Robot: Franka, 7 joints.
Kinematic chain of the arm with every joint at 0, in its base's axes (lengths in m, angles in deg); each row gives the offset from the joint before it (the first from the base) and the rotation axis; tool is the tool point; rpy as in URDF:
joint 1: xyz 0 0 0.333 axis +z
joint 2: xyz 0 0 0 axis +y
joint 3: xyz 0 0 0.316 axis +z
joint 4: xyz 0.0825 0 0 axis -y
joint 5: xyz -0.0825 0 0.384 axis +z
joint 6: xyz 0 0 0 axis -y
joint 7: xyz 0.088 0 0 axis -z
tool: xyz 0 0 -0.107 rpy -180 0 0
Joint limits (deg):
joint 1: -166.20..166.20
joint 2: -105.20..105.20
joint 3: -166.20..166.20
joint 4: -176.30..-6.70
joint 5: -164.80..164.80
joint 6: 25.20..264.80
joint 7: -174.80..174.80
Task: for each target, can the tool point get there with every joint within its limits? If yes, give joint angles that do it. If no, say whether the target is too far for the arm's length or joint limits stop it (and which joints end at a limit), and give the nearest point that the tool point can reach.
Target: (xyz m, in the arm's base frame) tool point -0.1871 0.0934 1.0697
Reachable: yes | joints -84.36 -28.99 -25.45 -26.60 -22.75 76.22 -123.53
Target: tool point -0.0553 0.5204 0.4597
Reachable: yes | joints 134.53 5.76 -24.86 -124.54 77.40 213.62 -9.33
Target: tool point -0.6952 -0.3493 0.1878
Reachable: yes | joints 48.58 -78.90 133.11 -40.14 4.34 97.96 -54.71
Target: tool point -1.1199 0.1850 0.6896
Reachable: no: too far | nearest point -0.8075 0.1334 0.5901 | short by 0.332 m
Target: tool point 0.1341 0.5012 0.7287
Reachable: yes | joints 10.01 85.11 133.37 -107.35 77.80 162.18 10.83
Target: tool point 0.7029 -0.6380 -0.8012
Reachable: no: too far | nearest point 0.4322 -0.3923 -0.2677 | short by 0.647 m
